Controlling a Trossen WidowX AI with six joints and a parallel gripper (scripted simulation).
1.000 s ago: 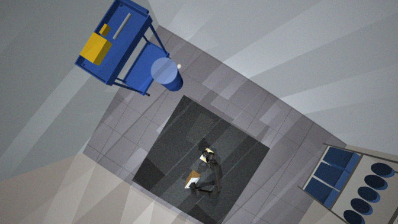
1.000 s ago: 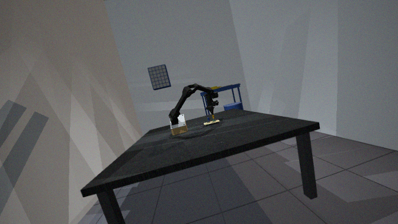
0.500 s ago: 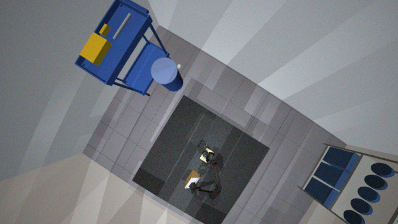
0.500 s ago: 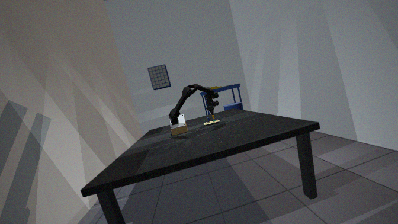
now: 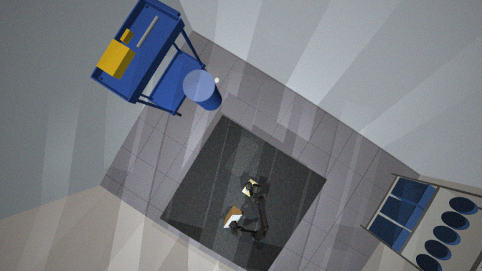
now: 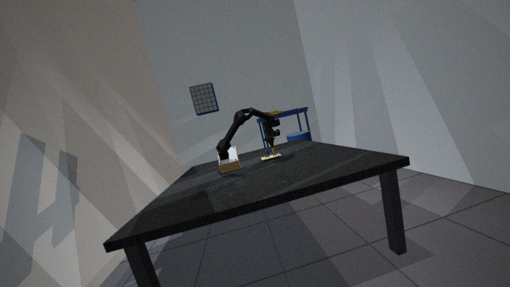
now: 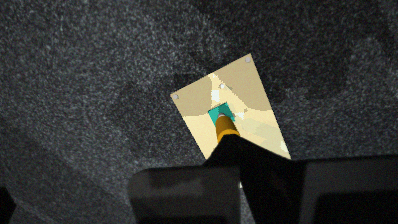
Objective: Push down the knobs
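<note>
The orange knob lies 2 cm below my gripper tip. From my gripper tip the other things lie so: blue knob (5 cm behind, 2 cm to the left, 3 cm below).
</note>
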